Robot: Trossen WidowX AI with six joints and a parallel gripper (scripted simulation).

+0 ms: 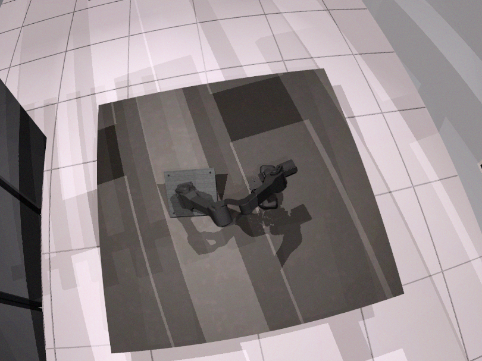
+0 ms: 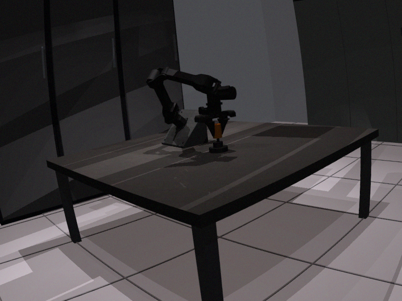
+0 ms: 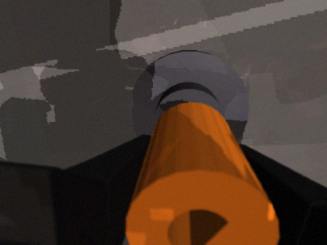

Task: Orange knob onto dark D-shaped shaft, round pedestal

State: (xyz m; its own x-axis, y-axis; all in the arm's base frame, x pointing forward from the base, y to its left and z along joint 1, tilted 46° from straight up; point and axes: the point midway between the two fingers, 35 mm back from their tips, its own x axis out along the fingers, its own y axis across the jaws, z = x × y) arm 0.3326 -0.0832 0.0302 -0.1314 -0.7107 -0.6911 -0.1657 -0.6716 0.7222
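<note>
Now: gripper tip 2 cm below the orange knob. Round my gripper tip: pedestal (4 cm below).
</note>
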